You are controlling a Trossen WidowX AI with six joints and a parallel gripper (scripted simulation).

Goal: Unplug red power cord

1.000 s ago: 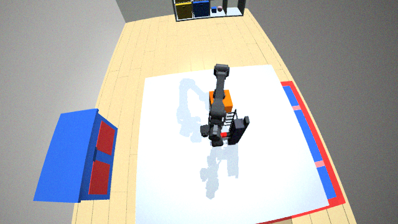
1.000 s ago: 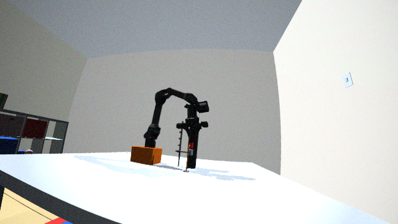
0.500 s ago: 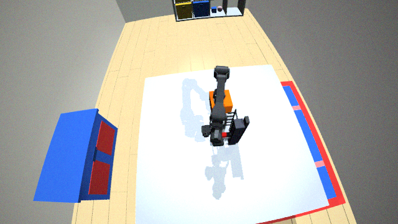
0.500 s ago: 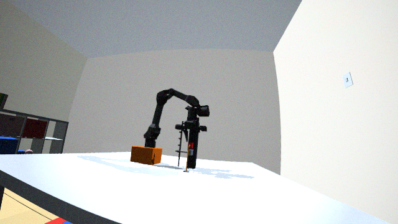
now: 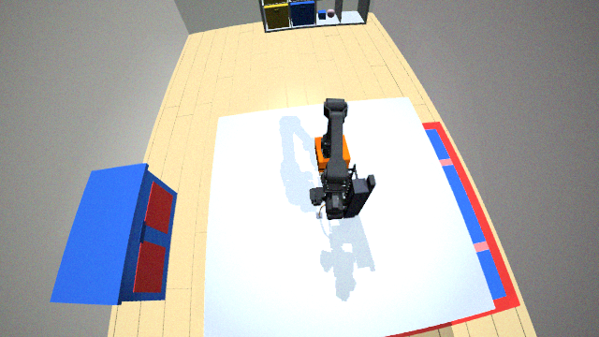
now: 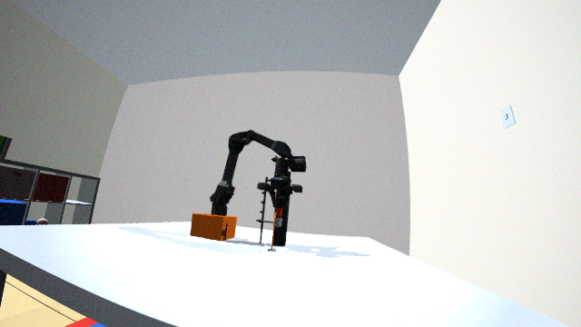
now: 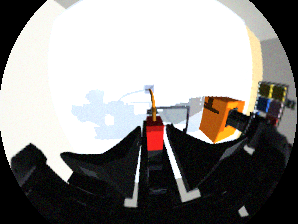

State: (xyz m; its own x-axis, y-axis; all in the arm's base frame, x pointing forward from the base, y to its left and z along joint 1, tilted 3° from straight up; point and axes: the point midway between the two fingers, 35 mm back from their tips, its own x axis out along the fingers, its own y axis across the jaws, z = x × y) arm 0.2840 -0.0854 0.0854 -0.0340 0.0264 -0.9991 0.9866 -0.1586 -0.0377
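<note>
My gripper tip is 4 cm to the right of the red plug and 1 cm above it.
</note>
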